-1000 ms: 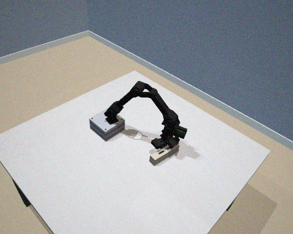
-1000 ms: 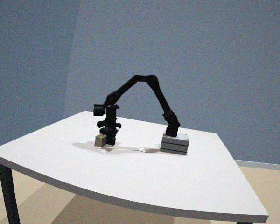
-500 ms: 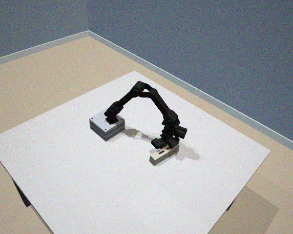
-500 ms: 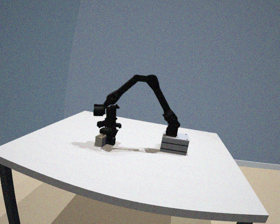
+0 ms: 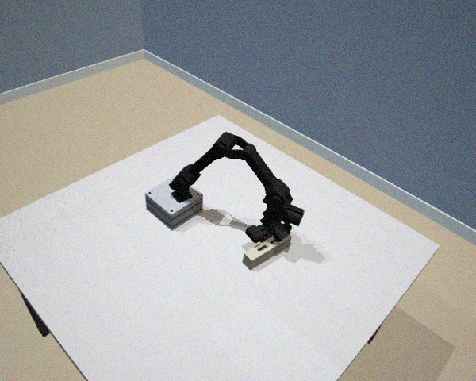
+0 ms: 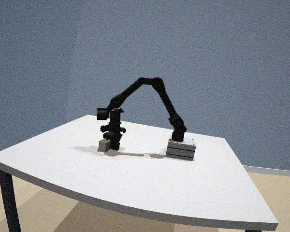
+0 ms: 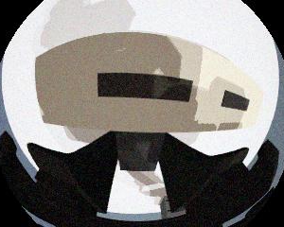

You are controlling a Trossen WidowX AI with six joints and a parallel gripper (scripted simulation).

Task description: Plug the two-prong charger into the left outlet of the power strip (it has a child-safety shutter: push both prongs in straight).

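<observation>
The black two-prong charger lies 20 mm ahead of my gripper tip and 10 mm above it.
</observation>
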